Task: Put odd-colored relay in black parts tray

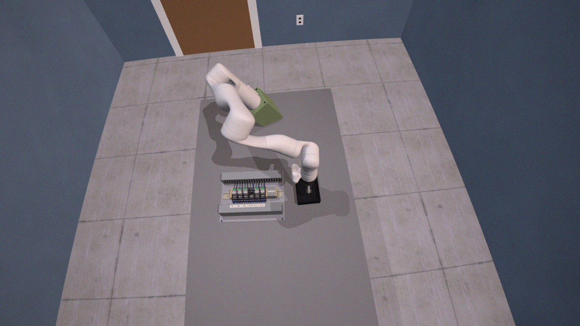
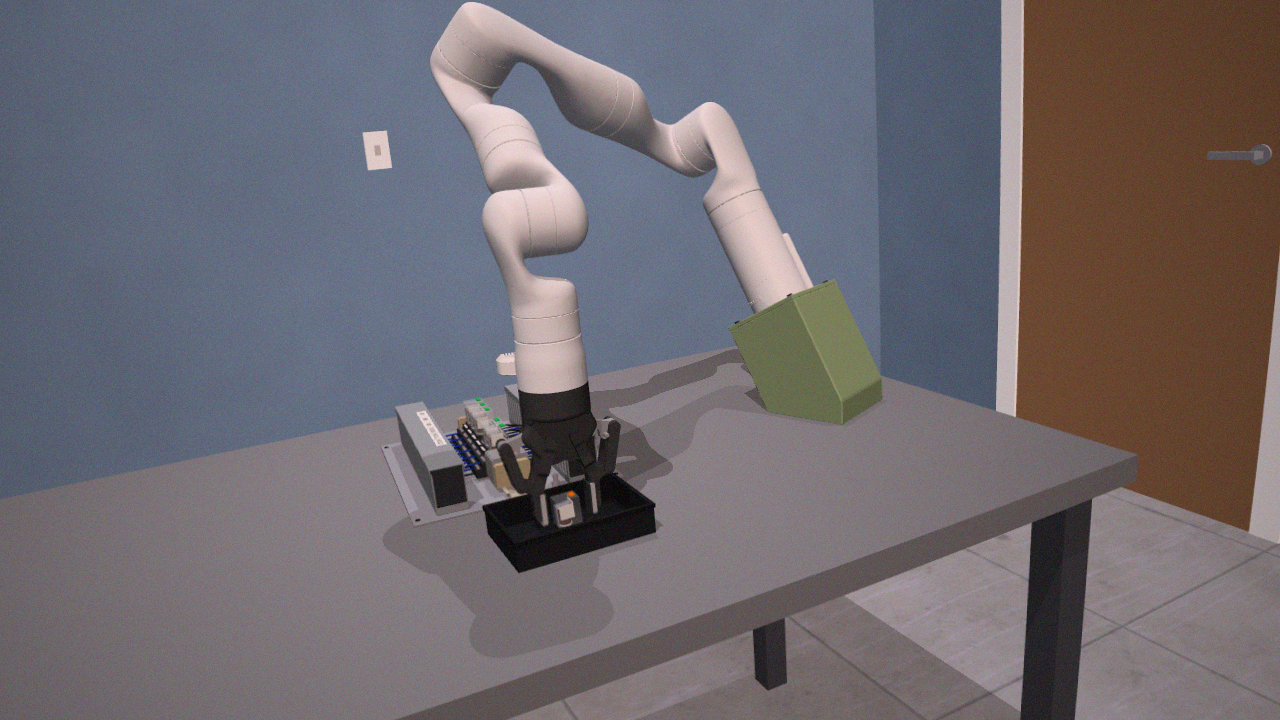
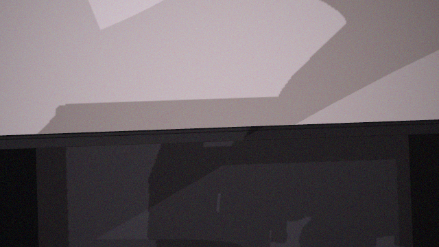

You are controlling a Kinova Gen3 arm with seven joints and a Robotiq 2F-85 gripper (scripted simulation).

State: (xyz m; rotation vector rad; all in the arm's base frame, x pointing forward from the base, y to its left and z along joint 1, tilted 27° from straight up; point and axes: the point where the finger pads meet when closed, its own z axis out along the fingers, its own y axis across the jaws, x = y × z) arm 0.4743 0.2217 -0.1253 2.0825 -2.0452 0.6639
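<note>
My gripper is now 1 cm above the relay. The rest, counted from my hand: black parts tray: 2 cm below; relay panel: 28 cm to the right, 1 cm ahead.
</note>
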